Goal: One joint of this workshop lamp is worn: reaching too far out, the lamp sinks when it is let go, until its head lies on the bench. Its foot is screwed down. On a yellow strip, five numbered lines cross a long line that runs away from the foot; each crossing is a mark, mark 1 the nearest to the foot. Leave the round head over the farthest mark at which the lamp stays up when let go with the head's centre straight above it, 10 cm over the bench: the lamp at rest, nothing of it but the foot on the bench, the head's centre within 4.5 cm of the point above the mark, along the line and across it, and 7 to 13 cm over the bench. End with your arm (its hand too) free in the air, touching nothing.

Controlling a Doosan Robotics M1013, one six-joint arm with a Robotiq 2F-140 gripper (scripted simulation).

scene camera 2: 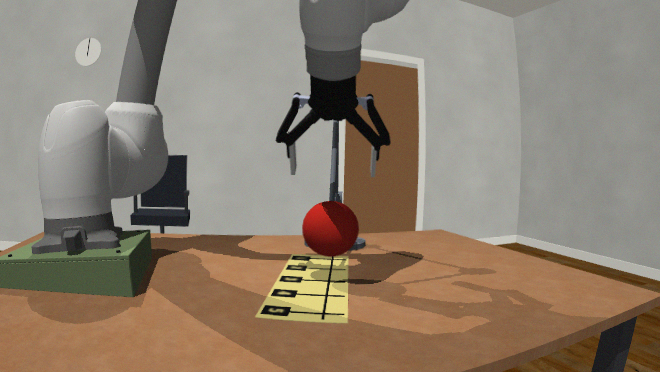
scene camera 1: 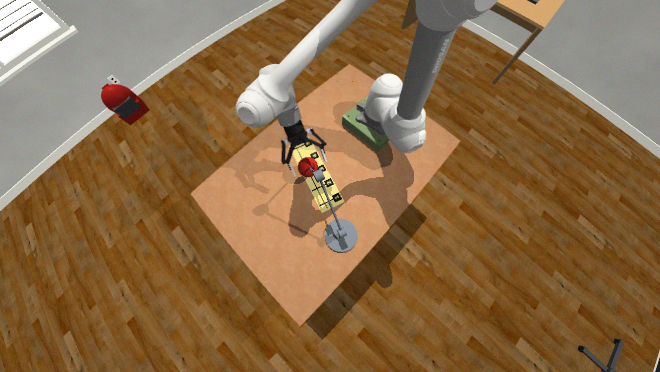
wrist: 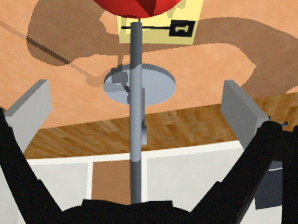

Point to a yellow strip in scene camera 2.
At 311, 288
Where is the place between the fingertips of my gripper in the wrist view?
135, 94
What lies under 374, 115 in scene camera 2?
My gripper.
